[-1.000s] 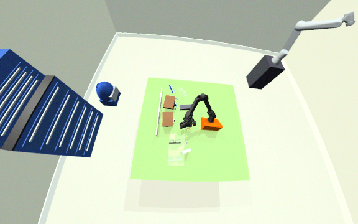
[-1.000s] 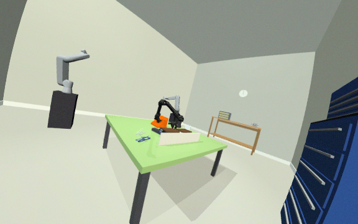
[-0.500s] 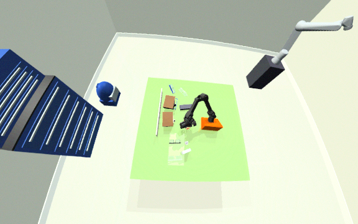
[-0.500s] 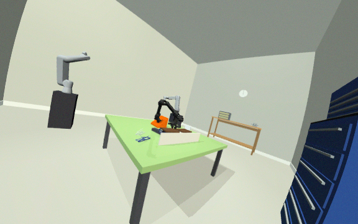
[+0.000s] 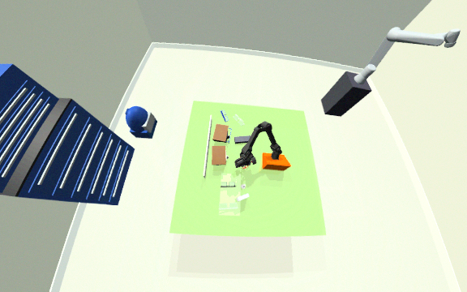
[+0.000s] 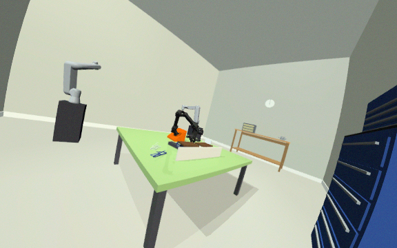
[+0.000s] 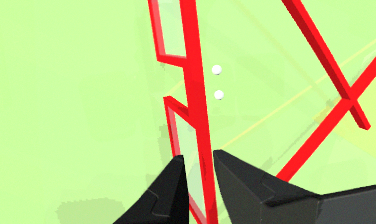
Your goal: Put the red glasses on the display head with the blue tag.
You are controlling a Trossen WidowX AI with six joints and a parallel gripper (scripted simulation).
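The white peg is 19 cm to the left of my gripper tip and 1 cm above it. The rest, counted from my gripper tip: display head: 21 cm ahead, 5 cm to the right, 4 cm above; then long white panel: 35 cm ahead, 15 cm to the right, 4 cm above; then dark case: 2 cm ahead, 26 cm to the right.
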